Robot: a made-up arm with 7 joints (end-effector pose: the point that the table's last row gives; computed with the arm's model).
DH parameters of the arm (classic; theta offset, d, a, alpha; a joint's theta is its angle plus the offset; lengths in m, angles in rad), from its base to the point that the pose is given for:
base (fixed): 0 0.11 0 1.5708
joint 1: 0 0.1 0.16 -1.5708
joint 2: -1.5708 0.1 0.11 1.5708
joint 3: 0 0 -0.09 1.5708
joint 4: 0 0.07 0.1 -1.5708
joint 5: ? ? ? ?
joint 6: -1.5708 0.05 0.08 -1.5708
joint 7: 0 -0.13 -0.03 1.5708
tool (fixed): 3.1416 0.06 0 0
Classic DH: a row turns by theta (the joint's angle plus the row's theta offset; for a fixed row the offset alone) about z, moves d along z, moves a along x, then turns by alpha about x.
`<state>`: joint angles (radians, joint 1 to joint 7).
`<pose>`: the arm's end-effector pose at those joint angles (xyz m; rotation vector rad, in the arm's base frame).
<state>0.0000 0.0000 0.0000 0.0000 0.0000 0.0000 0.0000</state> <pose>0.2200 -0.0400 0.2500 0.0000 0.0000 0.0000</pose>
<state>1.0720 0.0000 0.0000 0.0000 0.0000 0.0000 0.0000</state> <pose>-0.0177 -0.0400 0.3702 0.0000 -1.0720 0.0000</pose>
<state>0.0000 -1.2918 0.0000 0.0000 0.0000 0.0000 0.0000</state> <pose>0.2342 -0.1412 0.2500 0.0000 0.0000 -1.2918</pose>
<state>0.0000 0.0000 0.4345 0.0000 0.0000 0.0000 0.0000</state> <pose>0.2200 -0.0390 0.1747 -0.4345 0.0000 0.0000</pose>
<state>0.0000 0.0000 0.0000 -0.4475 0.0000 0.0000 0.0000</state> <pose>0.1795 -0.0219 0.2500 0.0000 0.0000 0.4475</pose>
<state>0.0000 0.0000 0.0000 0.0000 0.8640 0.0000 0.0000</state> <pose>0.2200 -0.0195 0.0746 -0.8640 0.0000 0.0000</pose>
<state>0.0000 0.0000 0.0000 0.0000 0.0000 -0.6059 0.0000</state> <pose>0.3029 -0.0347 0.2500 0.0000 0.0000 -0.6059</pose>
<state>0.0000 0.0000 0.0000 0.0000 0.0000 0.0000 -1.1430</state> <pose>0.2570 -0.0400 0.1876 0.0000 1.1430 0.0000</pose>
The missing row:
joint 5: 0 -0.11 -0.05 -1.5708
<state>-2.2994 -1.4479 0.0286 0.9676 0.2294 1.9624 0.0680</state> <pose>0.0772 -0.0173 -0.0287 -0.4826 2.3947 -0.3704</pose>
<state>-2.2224 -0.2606 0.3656 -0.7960 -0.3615 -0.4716 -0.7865</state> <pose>-0.1058 -0.0033 -0.1493 0.0208 -2.9992 -0.0511</pose>
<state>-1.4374 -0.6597 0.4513 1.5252 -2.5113 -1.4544 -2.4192</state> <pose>0.1620 -0.1755 0.2637 2.3762 0.6794 0.2159</pose>
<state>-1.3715 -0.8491 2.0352 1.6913 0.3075 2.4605 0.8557</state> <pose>0.0645 0.0121 0.1233 -0.9424 1.9997 1.0294</pose>
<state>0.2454 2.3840 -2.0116 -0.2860 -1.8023 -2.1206 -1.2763</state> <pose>-0.0355 0.1083 0.2635 1.0980 -1.0653 0.7403</pose>
